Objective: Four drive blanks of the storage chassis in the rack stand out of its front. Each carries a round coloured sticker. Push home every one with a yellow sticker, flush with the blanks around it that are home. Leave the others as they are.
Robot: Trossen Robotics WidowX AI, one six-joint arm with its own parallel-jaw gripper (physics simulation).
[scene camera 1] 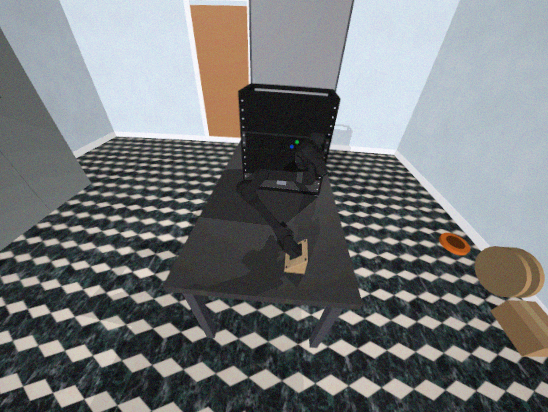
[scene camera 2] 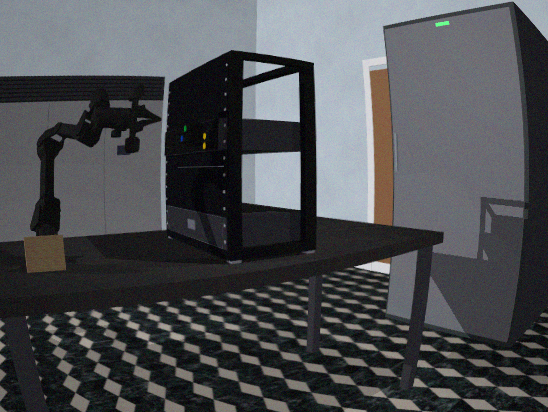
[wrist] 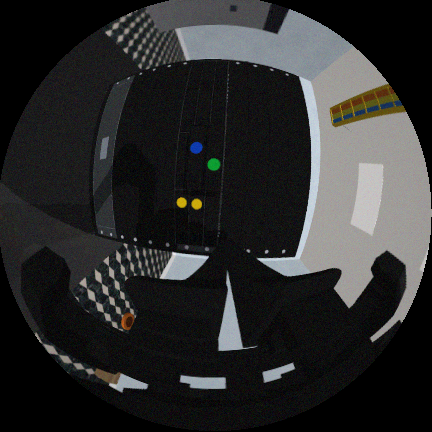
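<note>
The black rack point(scene camera 1: 289, 90) point(scene camera 2: 307, 160) holds the storage chassis point(scene camera 2: 215, 131) at mid height. Two yellow stickers point(scene camera 2: 204, 136) point(scene camera 2: 204, 145) point(wrist: 181, 202) point(wrist: 196, 204) sit one above the other toward the chassis's right side, seen from its front. A blue sticker point(scene camera 1: 292, 146) point(scene camera 2: 182, 138) point(wrist: 196, 147) and a higher green sticker point(scene camera 1: 297, 142) point(scene camera 2: 185, 128) point(wrist: 213, 164) are farther left. The dark faces do not show clearly how far each blank stands out. My gripper point(scene camera 2: 160, 119) point(wrist: 225, 244) is shut and empty, in front of the rack and apart from its face. The arm hides the yellow stickers in scene camera 1.
A wooden block point(scene camera 1: 296, 265) point(scene camera 2: 45, 254) is by the arm's base on the dark table point(scene camera 1: 225, 275) point(scene camera 2: 370, 235). A lighter grey unit point(scene camera 2: 190, 224) point(wrist: 104, 165) fills the rack's bottom. A tall grey cabinet point(scene camera 2: 450, 150) stands beyond the table.
</note>
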